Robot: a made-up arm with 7 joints.
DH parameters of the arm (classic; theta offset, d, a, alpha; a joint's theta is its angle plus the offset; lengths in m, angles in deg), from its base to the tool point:
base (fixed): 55.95 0 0.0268 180
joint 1: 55.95 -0.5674 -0.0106 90
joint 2: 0 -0.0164 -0.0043 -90
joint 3: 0 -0.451 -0.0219 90
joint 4: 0 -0.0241 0.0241 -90
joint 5: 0 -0.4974 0.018 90
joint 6: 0 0.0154 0.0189 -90
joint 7: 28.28 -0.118 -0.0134 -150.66
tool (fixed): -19.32 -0.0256 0 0
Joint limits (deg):
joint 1: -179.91..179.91
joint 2: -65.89..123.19
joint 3: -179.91..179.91
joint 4: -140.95..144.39
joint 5: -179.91..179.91
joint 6: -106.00..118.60
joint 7: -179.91..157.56
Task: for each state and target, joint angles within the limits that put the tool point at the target. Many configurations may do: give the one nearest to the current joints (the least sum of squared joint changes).
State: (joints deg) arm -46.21 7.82 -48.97 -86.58 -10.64 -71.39 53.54
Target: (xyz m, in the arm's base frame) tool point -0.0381 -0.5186 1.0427
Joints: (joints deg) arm -38.64 9.48 -39.95 -89.73 -9.61 -73.45 53.02
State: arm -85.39 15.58 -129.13 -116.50 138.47 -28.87 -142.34
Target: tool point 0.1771 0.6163 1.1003
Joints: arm -106.21 2.41 -148.47 -83.45 139.69 -30.03 -141.82
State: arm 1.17 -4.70 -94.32 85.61 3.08 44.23 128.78
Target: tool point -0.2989 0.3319 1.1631
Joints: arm -17.18 12.67 -128.54 66.09 -5.96 52.60 127.23
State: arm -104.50 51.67 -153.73 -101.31 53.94 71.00 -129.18
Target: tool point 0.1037 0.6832 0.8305
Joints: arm -100.27 20.14 -148.09 -98.24 52.80 76.40 -129.91
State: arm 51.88 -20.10 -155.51 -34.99 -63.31 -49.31 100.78
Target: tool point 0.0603 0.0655 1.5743
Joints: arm 61.22 -12.34 -179.91 -19.49 -79.72 -68.30 103.11
